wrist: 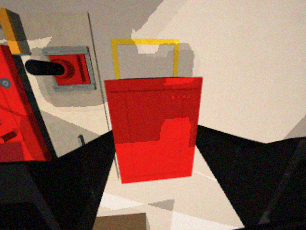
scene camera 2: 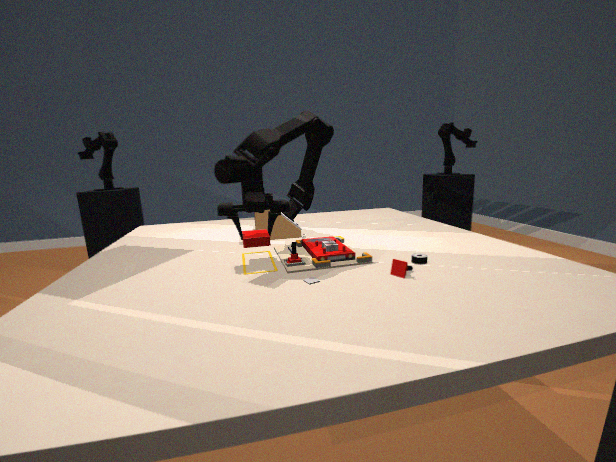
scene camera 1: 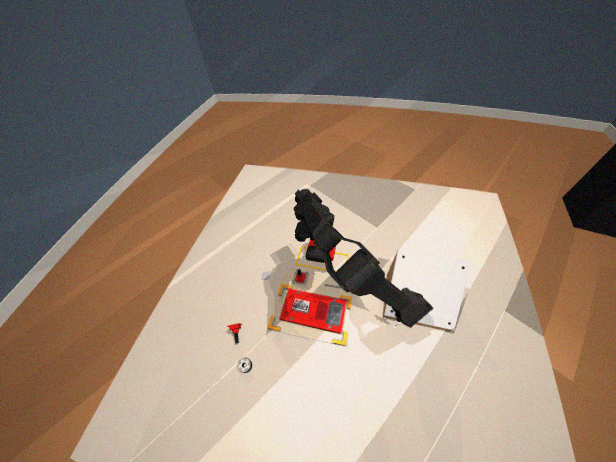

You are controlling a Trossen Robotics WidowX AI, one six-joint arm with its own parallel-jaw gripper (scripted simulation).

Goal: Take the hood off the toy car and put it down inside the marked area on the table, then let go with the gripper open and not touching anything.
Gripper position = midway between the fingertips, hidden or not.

The gripper [scene camera 2: 255, 238] carries a red hood [wrist: 154, 121]. Further things: a red toy car [scene camera 1: 326, 313].
The red toy car is seen too in scene camera 2 [scene camera 2: 313, 246]. The gripper is seen too in the wrist view [wrist: 154, 131].
